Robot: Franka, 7 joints.
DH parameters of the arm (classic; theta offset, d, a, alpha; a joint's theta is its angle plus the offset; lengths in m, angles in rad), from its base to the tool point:
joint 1: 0 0.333 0 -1.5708
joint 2: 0 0 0 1.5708
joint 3: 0 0.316 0.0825 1.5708
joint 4: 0 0 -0.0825 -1.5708
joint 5: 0 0.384 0 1.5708
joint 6: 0 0 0.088 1.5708
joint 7: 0 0.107 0 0
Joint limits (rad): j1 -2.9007..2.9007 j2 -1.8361..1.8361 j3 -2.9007..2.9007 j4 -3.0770..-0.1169 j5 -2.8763..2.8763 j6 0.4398..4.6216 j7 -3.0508..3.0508
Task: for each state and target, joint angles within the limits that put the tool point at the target. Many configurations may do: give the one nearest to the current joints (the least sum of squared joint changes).
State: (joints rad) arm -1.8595 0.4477 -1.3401 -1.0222 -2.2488 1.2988 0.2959
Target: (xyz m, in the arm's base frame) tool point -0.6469 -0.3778 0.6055
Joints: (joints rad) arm -2.0149 0.9609 -1.0864 -1.1137 -2.3157 1.5446 0.2959
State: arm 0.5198 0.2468 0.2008 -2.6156 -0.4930 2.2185 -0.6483
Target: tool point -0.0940 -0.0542 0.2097
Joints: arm 0.4957 1.2363 0.1932 -3.0770 -0.1579 1.4438 -0.6483
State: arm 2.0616 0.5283 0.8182 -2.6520 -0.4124 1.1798 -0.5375
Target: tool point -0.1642 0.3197 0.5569
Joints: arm 1.7885 -0.3566 0.4198 -2.1099 -0.6291 0.9582 -0.5375
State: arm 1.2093 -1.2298 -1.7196 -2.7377 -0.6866 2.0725 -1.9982
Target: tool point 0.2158 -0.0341 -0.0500
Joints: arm 1.3614 -1.4529 -2.5304 -2.4689 -0.7900 2.0482 -1.9982
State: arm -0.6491 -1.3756 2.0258 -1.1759 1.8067 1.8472 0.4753
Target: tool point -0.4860 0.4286 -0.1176
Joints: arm -0.2970 -1.6366 2.3890 -1.1293 1.7999 1.7669 0.4753
